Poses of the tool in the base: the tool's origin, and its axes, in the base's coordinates. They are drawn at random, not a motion.
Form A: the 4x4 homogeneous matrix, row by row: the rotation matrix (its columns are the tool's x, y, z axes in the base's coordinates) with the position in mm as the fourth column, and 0 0 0 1 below. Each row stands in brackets.
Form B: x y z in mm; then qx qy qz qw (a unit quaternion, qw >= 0). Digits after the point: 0 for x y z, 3 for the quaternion.
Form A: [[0.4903 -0.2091 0.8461 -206], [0.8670 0.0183 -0.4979 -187], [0.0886 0.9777 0.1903 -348], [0 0 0 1]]
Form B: -206 -187 -348 0.566 0.291 0.413 0.652
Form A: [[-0.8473 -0.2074 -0.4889 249], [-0.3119 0.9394 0.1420 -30], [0.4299 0.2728 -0.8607 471], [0 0 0 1]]
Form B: 249 -30 471 0.136 -0.955 -0.109 0.241
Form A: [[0.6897 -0.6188 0.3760 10], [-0.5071 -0.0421 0.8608 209], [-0.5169 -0.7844 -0.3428 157], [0 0 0 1]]
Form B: 10 209 157 -0.720 0.391 0.049 0.571
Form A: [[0.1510 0.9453 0.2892 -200], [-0.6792 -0.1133 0.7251 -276], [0.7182 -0.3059 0.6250 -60], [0 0 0 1]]
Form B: -200 -276 -60 -0.400 -0.166 -0.630 0.645
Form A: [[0.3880 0.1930 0.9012 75], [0.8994 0.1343 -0.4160 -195], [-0.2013 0.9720 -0.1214 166], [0 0 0 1]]
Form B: 75 -195 166 0.586 0.466 0.298 0.592
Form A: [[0.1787 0.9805 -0.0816 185], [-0.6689 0.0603 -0.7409 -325], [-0.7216 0.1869 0.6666 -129], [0 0 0 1]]
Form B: 185 -325 -129 0.336 0.232 -0.597 0.690
